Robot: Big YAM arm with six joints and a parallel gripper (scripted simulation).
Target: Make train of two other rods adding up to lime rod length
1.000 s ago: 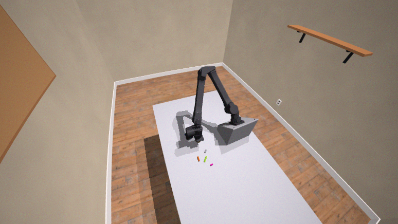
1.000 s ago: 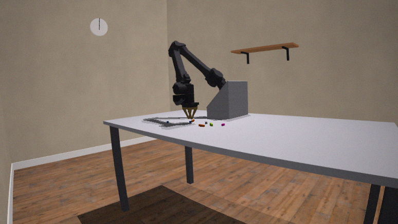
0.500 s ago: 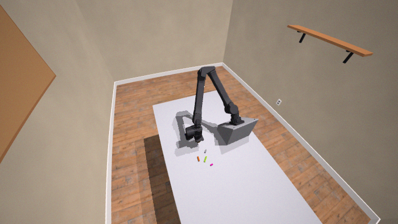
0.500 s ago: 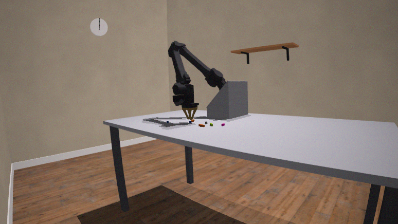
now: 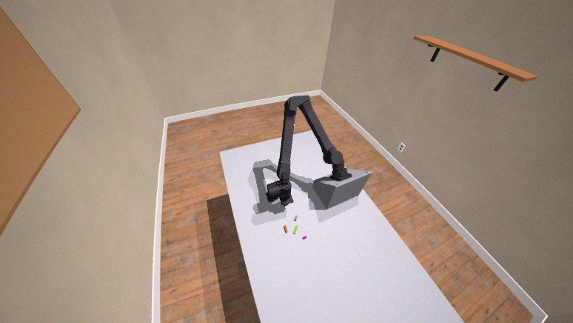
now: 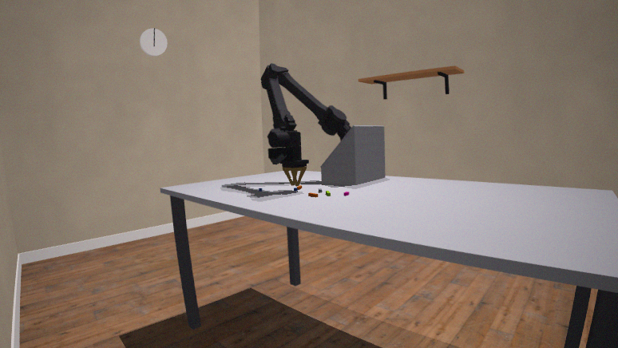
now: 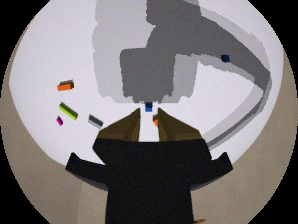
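The grey rod lies 30 mm behind my hand, 100 mm to the left of it and 20 mm below it. The rest, counted from my hand: magenta rod: 30 mm behind, 230 mm to the left, 20 mm below; lime rod: 170 mm to the left, 20 mm below.
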